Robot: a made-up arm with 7 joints.
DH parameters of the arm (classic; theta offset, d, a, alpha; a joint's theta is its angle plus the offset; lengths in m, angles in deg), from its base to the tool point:
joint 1: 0 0.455 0 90
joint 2: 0 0.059 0 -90
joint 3: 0 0.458 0.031 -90
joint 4: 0 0.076 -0.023 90
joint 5: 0 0.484 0 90
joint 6: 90 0.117 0.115 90
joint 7: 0 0.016 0 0
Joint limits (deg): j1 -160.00..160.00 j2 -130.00..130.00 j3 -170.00..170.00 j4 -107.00..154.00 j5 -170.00..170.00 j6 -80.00..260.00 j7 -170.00..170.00
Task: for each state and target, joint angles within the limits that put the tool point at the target. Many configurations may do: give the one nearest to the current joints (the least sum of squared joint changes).
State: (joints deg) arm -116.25 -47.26 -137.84 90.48 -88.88 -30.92 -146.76
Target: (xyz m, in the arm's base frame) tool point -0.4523 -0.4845 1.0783
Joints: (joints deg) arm -93.45 -72.88 -140.04 82.20 -88.53 -35.99 -146.76
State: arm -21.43 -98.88 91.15 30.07 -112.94 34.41 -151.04
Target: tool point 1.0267 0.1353 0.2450
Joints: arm -1.44 -109.67 87.17 28.64 -111.55 28.74 -151.04
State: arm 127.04 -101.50 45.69 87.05 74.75 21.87 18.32
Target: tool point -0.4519 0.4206 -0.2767
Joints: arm 118.57 -113.72 29.54 44.52 68.53 21.68 18.32
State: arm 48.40 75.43 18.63 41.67 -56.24 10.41 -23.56
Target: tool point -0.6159 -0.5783 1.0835
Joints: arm 45.91 67.47 16.97 35.29 -57.77 11.37 -23.56
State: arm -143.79 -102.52 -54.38 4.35 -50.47 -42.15 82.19
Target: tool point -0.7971 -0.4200 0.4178
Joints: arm -160.00 -108.21 -52.25 -31.94 -57.78 -68.22 82.19
